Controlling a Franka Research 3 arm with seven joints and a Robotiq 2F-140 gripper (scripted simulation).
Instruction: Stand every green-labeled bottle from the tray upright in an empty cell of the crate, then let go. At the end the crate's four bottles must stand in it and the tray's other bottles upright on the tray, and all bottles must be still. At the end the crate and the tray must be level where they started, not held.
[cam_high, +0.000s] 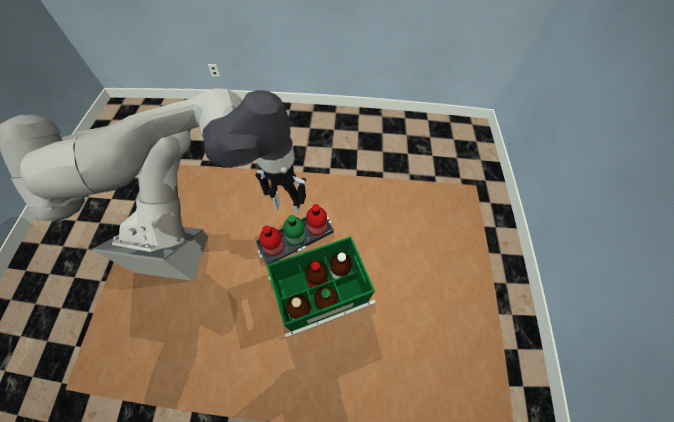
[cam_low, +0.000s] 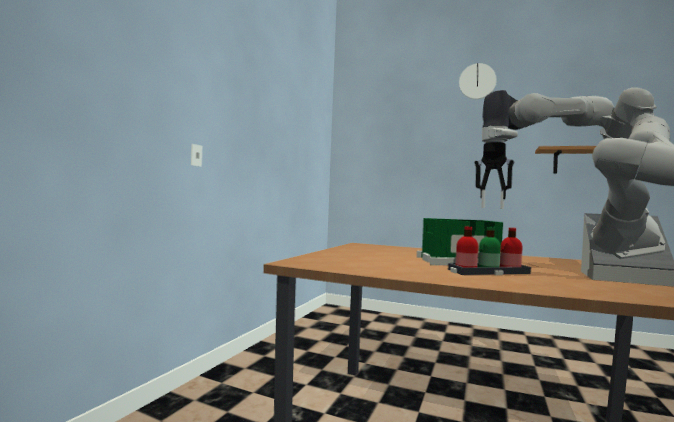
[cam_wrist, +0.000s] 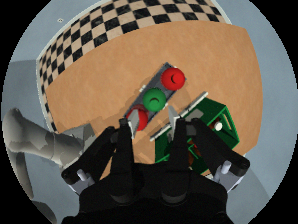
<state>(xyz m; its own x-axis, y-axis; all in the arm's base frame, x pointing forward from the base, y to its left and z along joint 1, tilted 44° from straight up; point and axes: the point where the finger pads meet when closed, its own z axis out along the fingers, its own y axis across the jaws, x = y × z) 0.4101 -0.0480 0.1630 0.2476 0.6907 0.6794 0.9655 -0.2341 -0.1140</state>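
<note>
The green-labeled bottle lies 170 mm below my hand. Round my hand: green crate 100 mm ahead, 200 mm to the right, 170 mm below; then dark tray 240 mm below.
</note>
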